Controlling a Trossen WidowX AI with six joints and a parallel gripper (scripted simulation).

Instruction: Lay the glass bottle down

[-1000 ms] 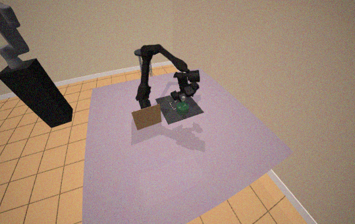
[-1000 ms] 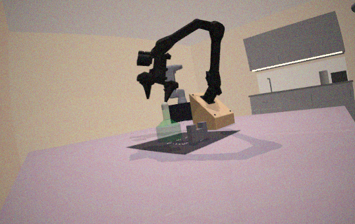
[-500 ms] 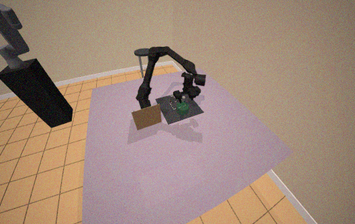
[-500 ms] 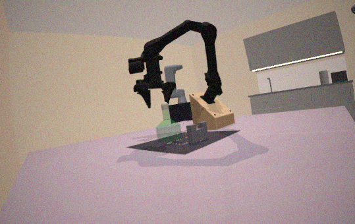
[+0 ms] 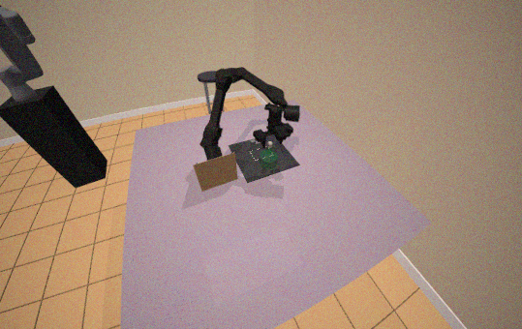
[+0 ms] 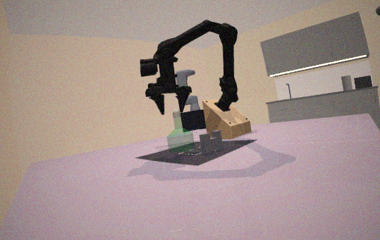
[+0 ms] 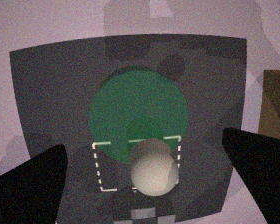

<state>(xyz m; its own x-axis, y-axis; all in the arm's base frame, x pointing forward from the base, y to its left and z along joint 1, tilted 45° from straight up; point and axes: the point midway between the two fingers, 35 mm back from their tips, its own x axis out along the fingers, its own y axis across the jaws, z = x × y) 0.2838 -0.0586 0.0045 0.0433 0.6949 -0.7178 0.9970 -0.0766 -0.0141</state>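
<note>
Now: gripper tip 50 mm above the green glass bottle and 20 mm to the right of it. The rest, counted from my gripper tip: dark mat: 140 mm below, 90 mm to the left.
</note>
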